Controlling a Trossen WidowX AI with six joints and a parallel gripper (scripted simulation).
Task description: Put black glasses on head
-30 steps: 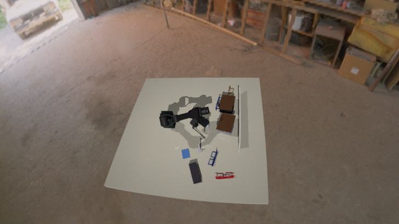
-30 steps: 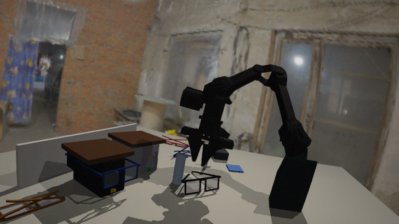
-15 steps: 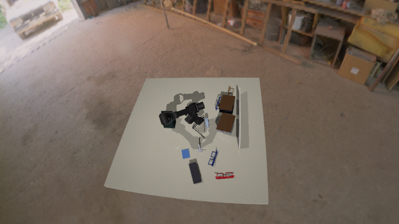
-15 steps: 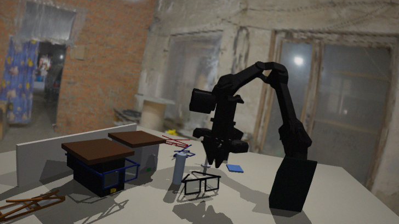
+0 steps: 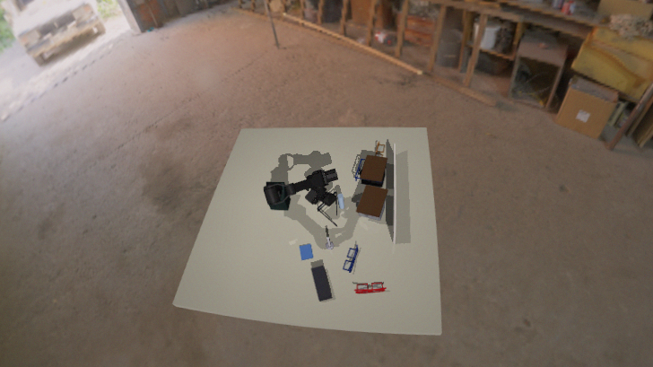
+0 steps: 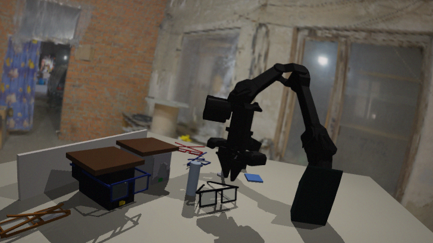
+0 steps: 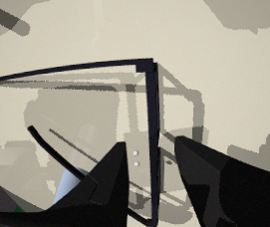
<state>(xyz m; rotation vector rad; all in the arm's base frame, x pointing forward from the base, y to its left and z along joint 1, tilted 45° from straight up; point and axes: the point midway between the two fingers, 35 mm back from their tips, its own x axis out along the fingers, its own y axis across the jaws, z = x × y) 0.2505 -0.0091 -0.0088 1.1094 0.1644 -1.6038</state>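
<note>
The blue cloth is 4 cm behind my gripper tip, 27 cm to the right of it and 7 cm below it. The rest, counted from my gripper tip: black head (23 cm ahead, 23 cm to the left, 1 cm below); then pale blue cylinder (10 cm ahead, 2 cm to the left, 2 cm below); then stand (7 cm ahead, 22 cm to the right, 4 cm below).
</note>
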